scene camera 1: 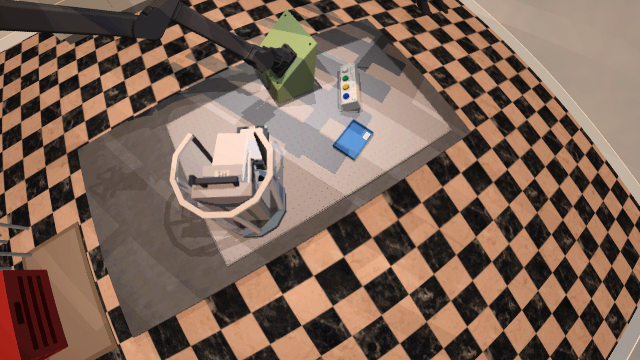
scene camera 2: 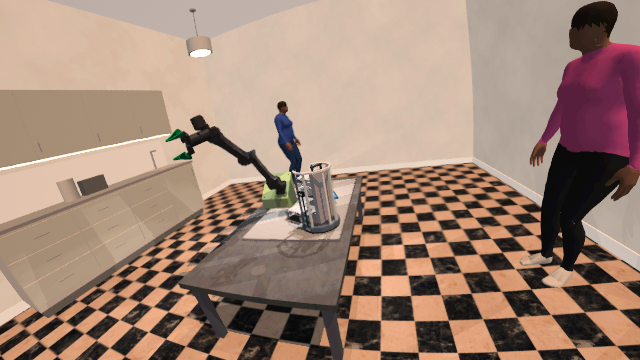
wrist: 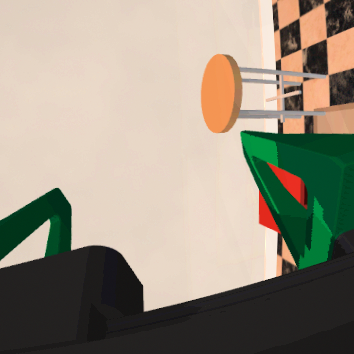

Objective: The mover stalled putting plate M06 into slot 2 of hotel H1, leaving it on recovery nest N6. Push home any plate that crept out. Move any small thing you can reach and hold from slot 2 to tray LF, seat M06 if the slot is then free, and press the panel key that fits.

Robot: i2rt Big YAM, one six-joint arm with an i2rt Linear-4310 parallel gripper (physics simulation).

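Places are measured from the arm's base along level axes (x left, y up, z ahead), in centimetres.
Pixels of known places: gripper, fingertip midpoint: (scene camera 2: 169,150) (wrist: 149,170); arm's base, origin of the base link: (scene camera 1: 283,61) (scene camera 2: 281,187).
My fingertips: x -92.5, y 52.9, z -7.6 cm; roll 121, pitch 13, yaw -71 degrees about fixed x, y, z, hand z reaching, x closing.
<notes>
Ahead of a thing's pixels: the offset from my fingertips to its top centre. Level surfaces: height alone.
My gripper (scene camera 2: 172,148) (wrist: 149,170) is open and empty, its green fingers wide apart. It is raised high beyond the table's left side, far from the tower. A round caged tower @(dx +53.8, dy -26.7, dz +48.6 cm) (scene camera 1: 215,215) (scene camera 2: 325,195) with a cream top ring stands on the pale board; it appears to be hotel H1. Its slots, plates and any small thing inside cannot be made out. Nest N6 and plate M06 cannot be told apart. A blue tray @(dx +101.6, dy -66.3, dz +47.2 cm) (scene camera 1: 351,140) with a white label lies flat, probably LF. A key panel @(dx +114.7, dy -59.6, dz +26.0 cm) (scene camera 1: 349,95) has white, green, yellow and blue keys.
The arm's green base block (scene camera 1: 299,70) (scene camera 2: 278,199) stands on the table @(dy -69.3 cm) (scene camera 1: 120,280) (scene camera 2: 265,280) near the panel. In the wrist view, a stool (wrist: 219,94) and a red object (wrist: 268,212) are beyond the fingers. Two people (scene camera 2: 285,127) (scene camera 2: 595,100) stand away from the table.
</notes>
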